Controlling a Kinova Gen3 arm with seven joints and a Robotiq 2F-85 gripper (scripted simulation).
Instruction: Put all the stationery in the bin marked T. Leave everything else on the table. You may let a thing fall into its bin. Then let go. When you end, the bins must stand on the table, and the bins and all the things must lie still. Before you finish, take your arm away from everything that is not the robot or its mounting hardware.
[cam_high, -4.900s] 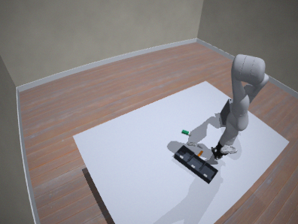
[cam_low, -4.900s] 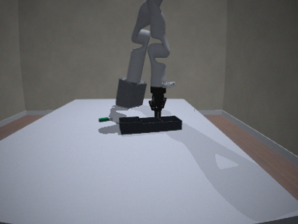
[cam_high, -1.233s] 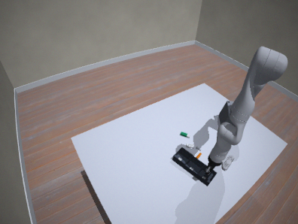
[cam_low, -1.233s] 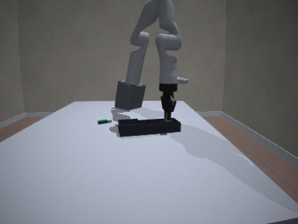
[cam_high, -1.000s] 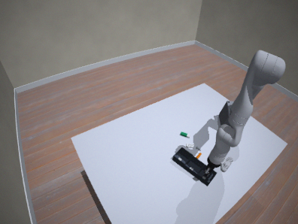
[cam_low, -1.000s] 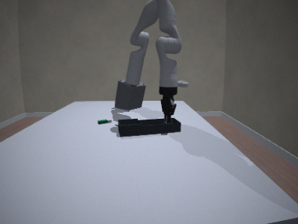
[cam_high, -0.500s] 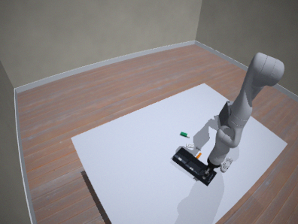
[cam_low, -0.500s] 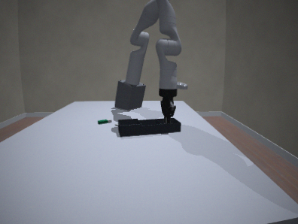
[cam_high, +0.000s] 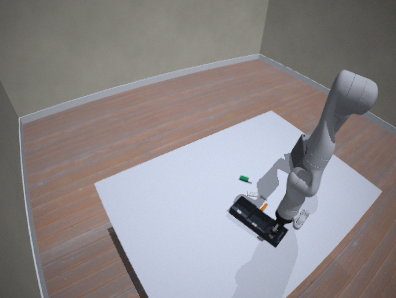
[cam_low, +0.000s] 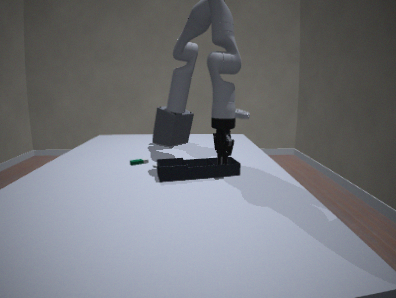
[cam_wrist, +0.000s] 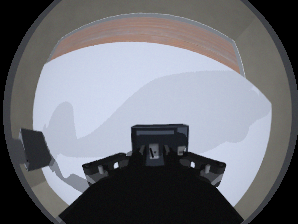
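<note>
Now: hand 2 cm above the tiny pale thing and 1 cm to the left of it. Also, from my hand: small orange thing (12 cm to the right, 6 cm behind, 3 cm below); then long black bin (8 cm to the right, 2 cm ahead, 1 cm below); then thin grey stick (16 cm to the right, 10 cm behind, 3 cm below).
</note>
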